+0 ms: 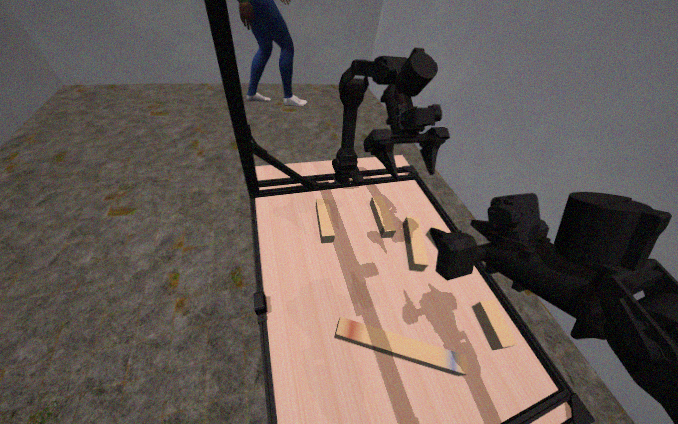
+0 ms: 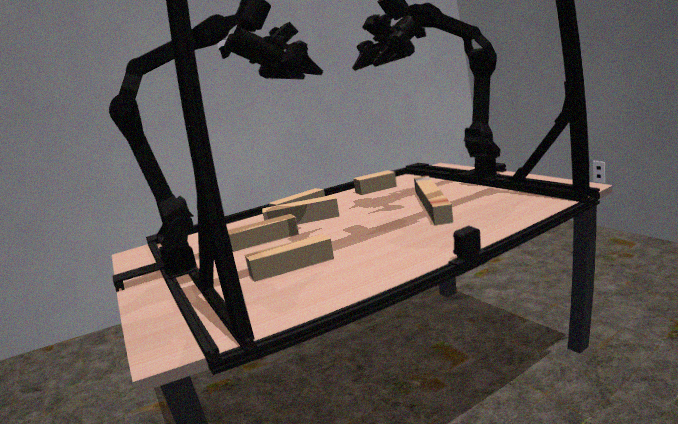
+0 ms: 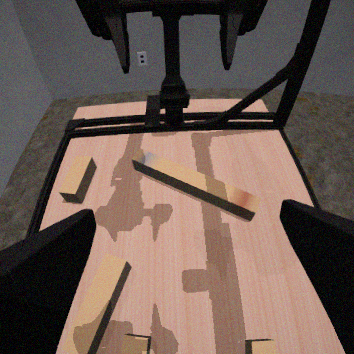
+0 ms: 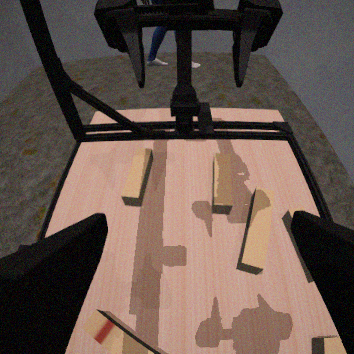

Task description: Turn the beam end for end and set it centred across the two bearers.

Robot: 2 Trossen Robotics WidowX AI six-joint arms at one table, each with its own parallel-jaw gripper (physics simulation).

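Places are measured from the left arm's base along level axes (x ahead, y right, z down), in metres.
Where they show: left gripper, between the fingertips: (image 1: 414, 176) (image 2: 313, 75) (image 3: 188, 214) (image 4: 190, 84); right gripper, between the fingertips: (image 1: 451, 226) (image 2: 363, 67) (image 3: 176, 67) (image 4: 201, 222); left arm's base, origin of its link: (image 1: 341, 178) (image 2: 180, 271) (image 4: 183, 127); right arm's base, origin of its link: (image 2: 486, 176) (image 3: 173, 119).
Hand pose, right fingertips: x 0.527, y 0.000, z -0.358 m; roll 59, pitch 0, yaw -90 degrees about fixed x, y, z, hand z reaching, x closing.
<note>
Each offset is from my right fingertips to the top centre of the thing.
The long beam {dx +0.128, dy +0.037, dz +0.334 m} (image 1: 415, 351) (image 2: 431, 197) (image 3: 192, 175) (image 4: 112, 337) lies flat on the table, slanted, with a red band near one end and a blue band near the other. Two plain wooden blocks, one {dx -0.319, dy +0.127, dz +0.334 m} (image 1: 325, 220) (image 2: 292, 257) (image 4: 136, 177) and another {dx -0.295, dy -0.095, dz +0.334 m} (image 1: 382, 217) (image 2: 265, 232) (image 4: 221, 182), lie apart, roughly parallel; all blocks look alike, so I cannot tell surely which are the bearers. My left gripper (image 1: 414, 175) (image 2: 312, 75) (image 3: 188, 214) (image 4: 190, 84) is open and empty, high above the table. My right gripper (image 1: 452, 227) (image 2: 366, 66) (image 3: 176, 67) (image 4: 201, 222) is open and empty, facing it.
More plain blocks lie nearby: one {dx -0.157, dy -0.164, dz +0.328 m} (image 1: 415, 245) (image 2: 302, 212) (image 4: 256, 232) beside the pair, one {dx -0.113, dy -0.279, dz +0.334 m} (image 2: 300, 196) (image 4: 298, 245) near the table's edge, and a short one {dx +0.155, dy -0.268, dz +0.331 m} (image 1: 495, 325) (image 2: 375, 182) (image 3: 79, 177) off the beam's blue end. Black rails and upright posts frame the table.
</note>
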